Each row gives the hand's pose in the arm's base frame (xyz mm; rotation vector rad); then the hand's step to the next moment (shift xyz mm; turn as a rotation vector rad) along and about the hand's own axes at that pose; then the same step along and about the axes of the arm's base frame.
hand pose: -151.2 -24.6 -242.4 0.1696 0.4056 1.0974
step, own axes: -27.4 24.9 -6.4 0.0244 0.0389 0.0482
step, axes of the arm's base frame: -33.9 -13.5 8.8 -0.0034 0.0424 0.0512
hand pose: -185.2 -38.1 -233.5 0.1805 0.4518 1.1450
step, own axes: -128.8 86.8 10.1 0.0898 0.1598 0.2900
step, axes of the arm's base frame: -111.3 -80.3 73.3 0.0226 0.1731 0.2954
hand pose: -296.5 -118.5 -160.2 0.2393 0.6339 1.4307
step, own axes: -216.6 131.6 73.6 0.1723 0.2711 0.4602
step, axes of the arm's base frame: -73.6 -173.4 184.8 0.0214 0.3060 0.4700
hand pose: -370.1 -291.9 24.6 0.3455 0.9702 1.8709
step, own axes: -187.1 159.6 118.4 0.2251 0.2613 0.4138
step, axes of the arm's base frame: 63.7 -138.3 226.5 -0.0265 0.3312 0.4240
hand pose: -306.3 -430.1 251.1 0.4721 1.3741 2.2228
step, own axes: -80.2 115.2 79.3 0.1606 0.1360 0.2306
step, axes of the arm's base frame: 82.5 -30.9 135.1 -0.0416 0.2080 0.2290
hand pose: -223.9 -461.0 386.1 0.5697 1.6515 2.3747
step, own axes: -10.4 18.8 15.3 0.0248 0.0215 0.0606
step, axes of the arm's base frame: 16.9 2.5 20.1 0.0040 0.0534 0.0434
